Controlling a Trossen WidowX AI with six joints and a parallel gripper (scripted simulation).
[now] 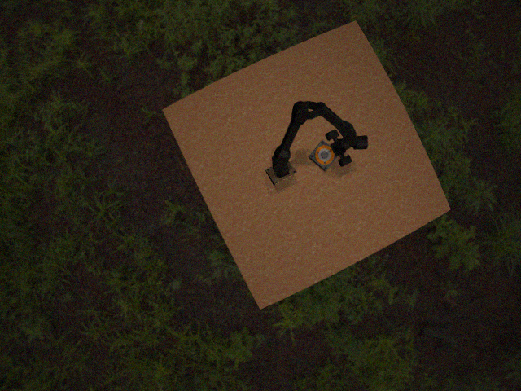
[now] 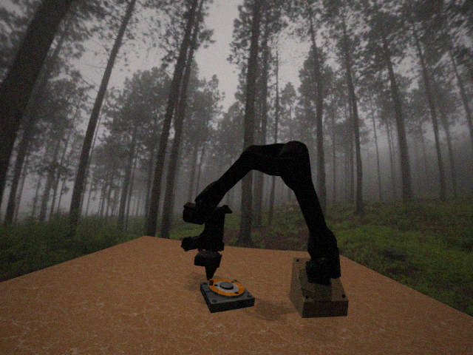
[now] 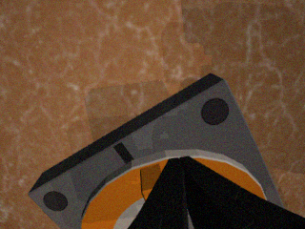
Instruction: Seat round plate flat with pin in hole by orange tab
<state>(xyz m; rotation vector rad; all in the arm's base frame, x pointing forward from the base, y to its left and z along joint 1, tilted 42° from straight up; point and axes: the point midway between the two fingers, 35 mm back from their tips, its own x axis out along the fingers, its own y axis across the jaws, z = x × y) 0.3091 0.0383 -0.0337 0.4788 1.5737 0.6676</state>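
My gripper tip is 5 cm past the square grey base and 2 cm above it.
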